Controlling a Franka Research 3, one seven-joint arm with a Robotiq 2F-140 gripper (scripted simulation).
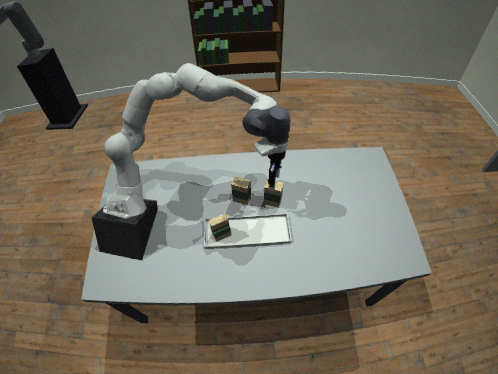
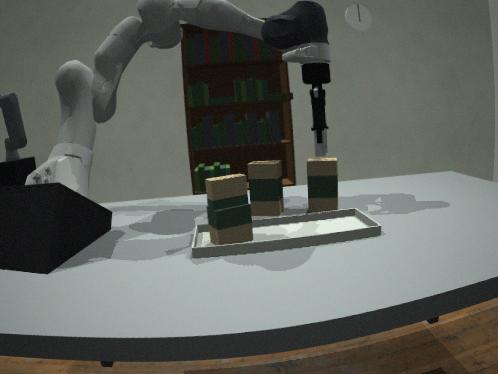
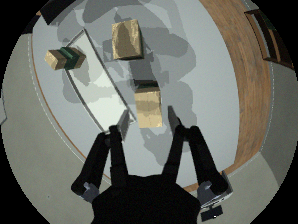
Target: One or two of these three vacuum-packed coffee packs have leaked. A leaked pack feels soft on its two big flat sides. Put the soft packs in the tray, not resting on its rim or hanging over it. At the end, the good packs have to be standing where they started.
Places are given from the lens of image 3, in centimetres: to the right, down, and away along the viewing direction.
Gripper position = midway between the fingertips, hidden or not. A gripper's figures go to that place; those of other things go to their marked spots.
my gripper [image 3: 148,113]: 0, 0, 21
shallow tray [image 3: 102,102]: -17, -3, 36
